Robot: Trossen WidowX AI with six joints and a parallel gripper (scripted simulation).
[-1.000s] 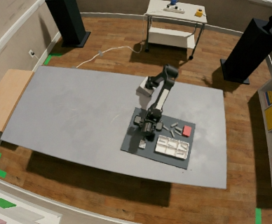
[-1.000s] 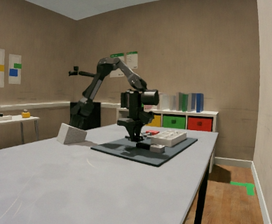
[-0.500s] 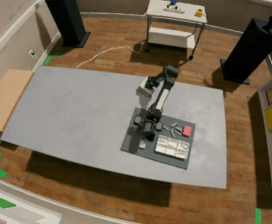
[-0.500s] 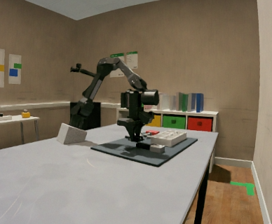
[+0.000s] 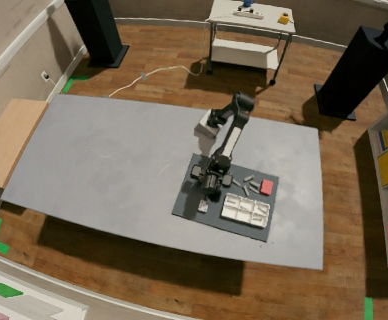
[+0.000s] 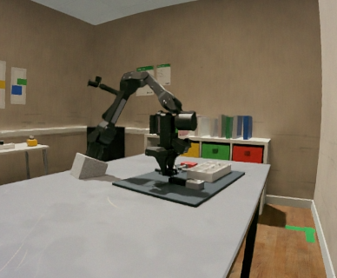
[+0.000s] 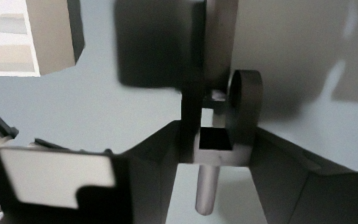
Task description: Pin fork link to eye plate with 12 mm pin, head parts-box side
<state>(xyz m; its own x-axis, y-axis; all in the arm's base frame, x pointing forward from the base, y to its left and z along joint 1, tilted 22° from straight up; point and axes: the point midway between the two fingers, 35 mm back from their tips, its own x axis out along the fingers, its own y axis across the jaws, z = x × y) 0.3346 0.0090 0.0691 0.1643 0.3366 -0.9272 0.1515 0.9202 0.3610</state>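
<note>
My hand is 30 mm above the fork link. The rest, counted from my hand: eye plate: 40 mm ahead, 10 mm to the right, 60 mm below; mat: 40 mm ahead, 100 mm to the left, 70 mm below; grey block: 110 mm ahead, 20 mm to the right, 50 mm below.
</note>
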